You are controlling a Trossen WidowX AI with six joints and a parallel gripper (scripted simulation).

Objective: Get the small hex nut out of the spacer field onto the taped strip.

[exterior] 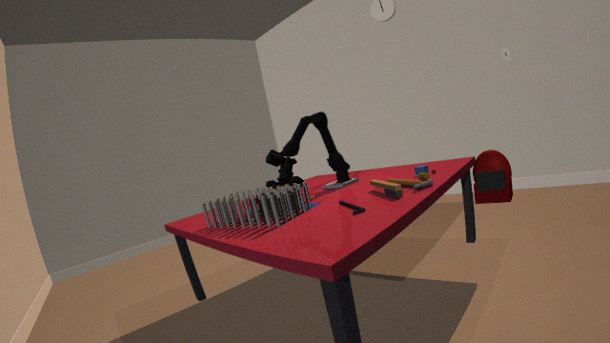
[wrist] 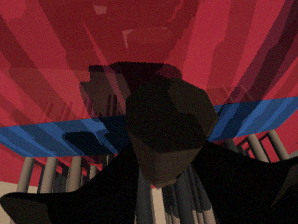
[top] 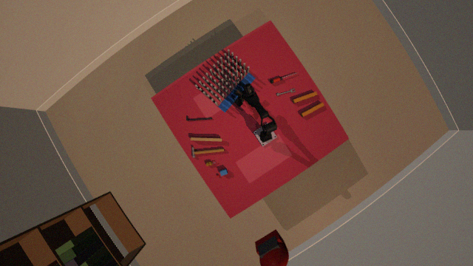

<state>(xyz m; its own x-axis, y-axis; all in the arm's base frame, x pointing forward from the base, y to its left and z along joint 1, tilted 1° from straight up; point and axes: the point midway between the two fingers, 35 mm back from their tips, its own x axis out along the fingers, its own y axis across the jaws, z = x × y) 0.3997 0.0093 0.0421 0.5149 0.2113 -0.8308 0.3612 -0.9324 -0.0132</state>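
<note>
Right now my gripper tip is 40 mm short of the blue taped strip, 30 mm above it and 10 mm to the right of it. The rest, counted from my gripper tip: yellow item (500 mm to the left, 410 mm behind, 10 mm below); wrench (370 mm to the right, 160 mm behind, 20 mm below); blue cube (530 mm behind, 430 mm to the left, 10 mm below).
</note>
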